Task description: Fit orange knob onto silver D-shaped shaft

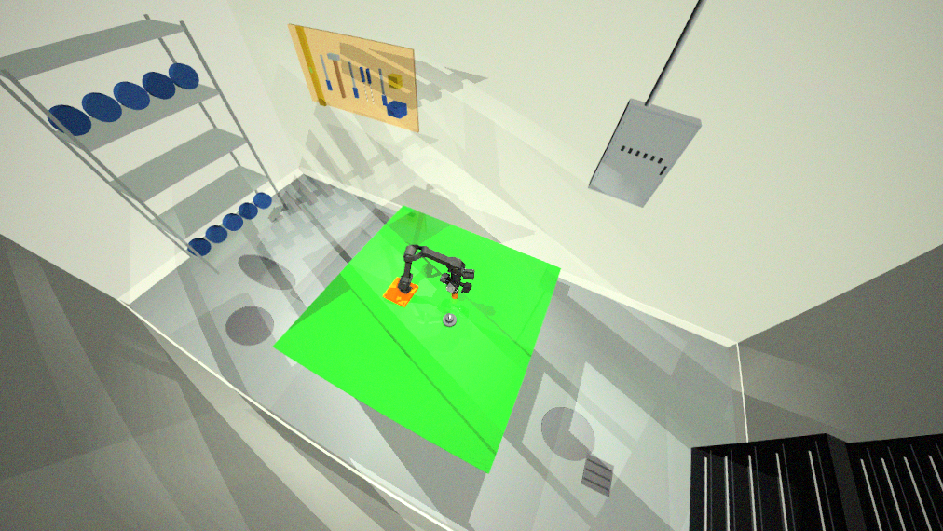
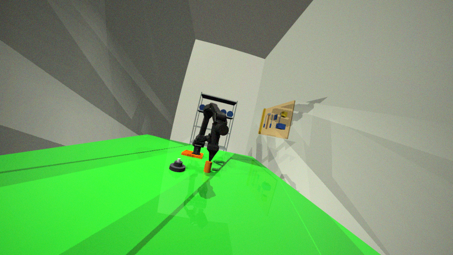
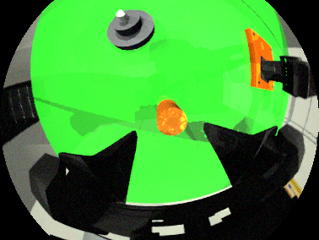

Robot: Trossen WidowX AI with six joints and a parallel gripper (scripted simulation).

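Now: the orange knob 3 cm below my gripper tip. From my gripper tip the other things lie so: dark round pedestal 16 cm to the right, 7 cm ahead, 5 cm below.
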